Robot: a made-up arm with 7 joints.
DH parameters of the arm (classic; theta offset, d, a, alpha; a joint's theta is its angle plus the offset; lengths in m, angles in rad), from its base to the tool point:
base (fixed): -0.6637 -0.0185 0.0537 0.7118
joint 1: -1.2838 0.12 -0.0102 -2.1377
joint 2: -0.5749 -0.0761 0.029 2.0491
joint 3: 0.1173 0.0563 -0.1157 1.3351
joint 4: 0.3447 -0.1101 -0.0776 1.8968
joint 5: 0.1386 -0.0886 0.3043 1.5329
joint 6: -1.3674 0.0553 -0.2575 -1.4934
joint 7: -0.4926 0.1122 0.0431 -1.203
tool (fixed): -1.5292 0.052 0 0
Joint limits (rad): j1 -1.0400..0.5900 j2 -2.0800..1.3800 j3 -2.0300..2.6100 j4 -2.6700..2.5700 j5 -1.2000..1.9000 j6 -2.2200..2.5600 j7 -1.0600..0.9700
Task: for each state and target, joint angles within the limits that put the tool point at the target. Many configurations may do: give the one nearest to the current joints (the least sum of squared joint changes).
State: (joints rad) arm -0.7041 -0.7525 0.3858 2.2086 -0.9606 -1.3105 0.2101
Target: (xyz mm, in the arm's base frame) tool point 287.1 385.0 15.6
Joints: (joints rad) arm -0.5569 -0.6767 0.3355 2.1846 -0.7518 -0.5303 0.1504
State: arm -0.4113 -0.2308 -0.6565 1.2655 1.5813 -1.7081 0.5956
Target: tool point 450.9 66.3 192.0
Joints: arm -1.0400 0.1263 -1.3360 0.9673 1.7723 -2.0244 0.6164
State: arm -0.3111 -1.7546 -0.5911 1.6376 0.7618 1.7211 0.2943
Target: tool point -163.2 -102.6 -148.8
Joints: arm -0.1697 -1.9496 -0.2487 1.5483 0.7574 2.5043 0.4121
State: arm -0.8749 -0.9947 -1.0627 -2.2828 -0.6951 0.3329 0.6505
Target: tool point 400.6 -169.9 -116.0
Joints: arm -0.4505 -1.0303 -0.7270 -2.6700 -0.8416 -0.1429 0.9331
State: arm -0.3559 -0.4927 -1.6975 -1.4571 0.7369 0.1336 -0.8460
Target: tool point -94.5 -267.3 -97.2
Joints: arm -0.4433 -0.7639 -1.7836 -1.1537 0.1599 0.1385 -0.9194
